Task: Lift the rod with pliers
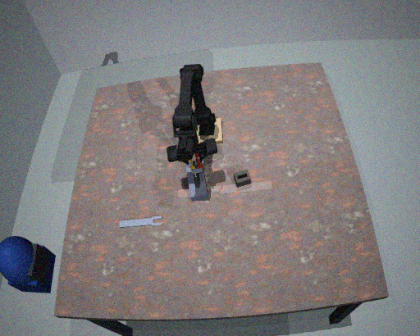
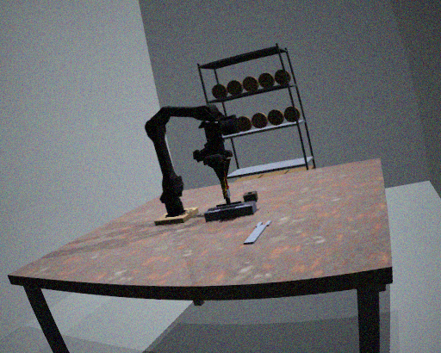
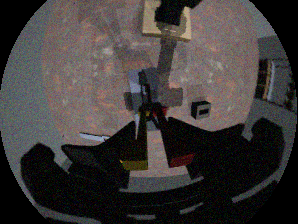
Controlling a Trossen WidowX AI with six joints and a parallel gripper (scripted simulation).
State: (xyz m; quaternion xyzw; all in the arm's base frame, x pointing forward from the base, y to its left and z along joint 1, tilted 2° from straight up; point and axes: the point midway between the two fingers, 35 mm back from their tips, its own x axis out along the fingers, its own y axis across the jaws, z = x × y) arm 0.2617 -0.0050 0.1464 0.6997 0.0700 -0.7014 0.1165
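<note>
Right now the grey channel block is 110 mm below my gripper tip, 10 mm to the right of it and 10 mm ahead of it. Round my gripper tip: flat grey forked bar 210 mm ahead, 200 mm to the right, 130 mm below; then small dark holster 180 mm to the left, 120 mm below.
</note>
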